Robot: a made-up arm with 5 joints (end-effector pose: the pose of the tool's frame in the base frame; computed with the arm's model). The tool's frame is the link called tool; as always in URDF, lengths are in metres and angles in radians. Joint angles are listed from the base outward.
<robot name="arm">
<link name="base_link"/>
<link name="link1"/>
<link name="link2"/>
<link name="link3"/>
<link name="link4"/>
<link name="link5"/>
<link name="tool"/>
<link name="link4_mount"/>
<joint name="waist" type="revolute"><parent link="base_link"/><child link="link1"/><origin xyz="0 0 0.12"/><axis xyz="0 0 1"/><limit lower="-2.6" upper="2.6" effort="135" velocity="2.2"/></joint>
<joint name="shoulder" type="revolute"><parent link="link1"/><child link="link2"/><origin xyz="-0.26 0.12 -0.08"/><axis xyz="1 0 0"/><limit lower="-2.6" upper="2.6" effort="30" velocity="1.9"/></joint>
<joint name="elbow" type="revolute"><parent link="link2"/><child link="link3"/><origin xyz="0.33 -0.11 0.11"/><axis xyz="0 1 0"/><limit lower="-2.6" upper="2.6" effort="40" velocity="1.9"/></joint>
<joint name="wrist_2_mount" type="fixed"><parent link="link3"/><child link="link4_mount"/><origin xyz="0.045 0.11 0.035"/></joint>
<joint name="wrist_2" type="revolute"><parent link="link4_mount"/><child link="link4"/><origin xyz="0.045 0.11 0.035"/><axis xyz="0 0 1"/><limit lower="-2.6" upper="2.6" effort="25" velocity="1.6"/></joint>
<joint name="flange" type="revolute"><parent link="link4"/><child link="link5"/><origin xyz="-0.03 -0.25 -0.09"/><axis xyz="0 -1 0"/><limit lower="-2.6" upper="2.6" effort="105" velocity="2.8"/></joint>
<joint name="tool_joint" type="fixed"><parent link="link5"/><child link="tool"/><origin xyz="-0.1 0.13 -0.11"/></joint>
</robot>
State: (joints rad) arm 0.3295 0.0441 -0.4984 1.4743 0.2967
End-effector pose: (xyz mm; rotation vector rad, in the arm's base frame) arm 263.1 219.2 110.3 -0.0058 -0.7191 1.7997
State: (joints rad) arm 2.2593 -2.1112 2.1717 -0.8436 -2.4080
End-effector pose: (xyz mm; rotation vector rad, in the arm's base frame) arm -225.9 56.3 -32.0 0.5707 1.1248 -1.3153
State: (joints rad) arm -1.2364 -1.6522 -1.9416 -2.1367 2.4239
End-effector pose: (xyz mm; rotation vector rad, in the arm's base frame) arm 179.6 -43.1 -38.2 1.1584 1.8921 0.0892
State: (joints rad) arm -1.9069 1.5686 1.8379 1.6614 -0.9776
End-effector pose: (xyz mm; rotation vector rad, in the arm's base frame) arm 211.1 -86.3 -15.8 0.3768 -0.5424 1.4789
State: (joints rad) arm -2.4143 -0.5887 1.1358 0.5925 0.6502
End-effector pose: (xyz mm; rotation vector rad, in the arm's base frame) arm 69.5 -31.0 -11.4 0.5882 0.3612 -2.1189
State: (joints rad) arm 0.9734 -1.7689 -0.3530 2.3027 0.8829
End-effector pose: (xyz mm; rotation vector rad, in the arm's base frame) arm 86.3 305.7 -143.6 -1.0724 1.3212 2.6341
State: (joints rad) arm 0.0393 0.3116 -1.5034 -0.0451 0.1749
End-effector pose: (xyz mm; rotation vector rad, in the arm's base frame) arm 209.9 100.4 110.5 0.2981 -1.6510 -0.2716
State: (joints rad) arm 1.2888 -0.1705 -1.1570 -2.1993 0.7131
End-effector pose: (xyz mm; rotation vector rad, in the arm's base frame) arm -256.9 313.4 57.8 0.8830 -0.5428 -1.0927
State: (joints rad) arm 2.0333 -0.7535 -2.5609 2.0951 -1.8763
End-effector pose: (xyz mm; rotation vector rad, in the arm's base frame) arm -166.5 -301.5 98.4 -0.3277 -2.1604 -0.1656
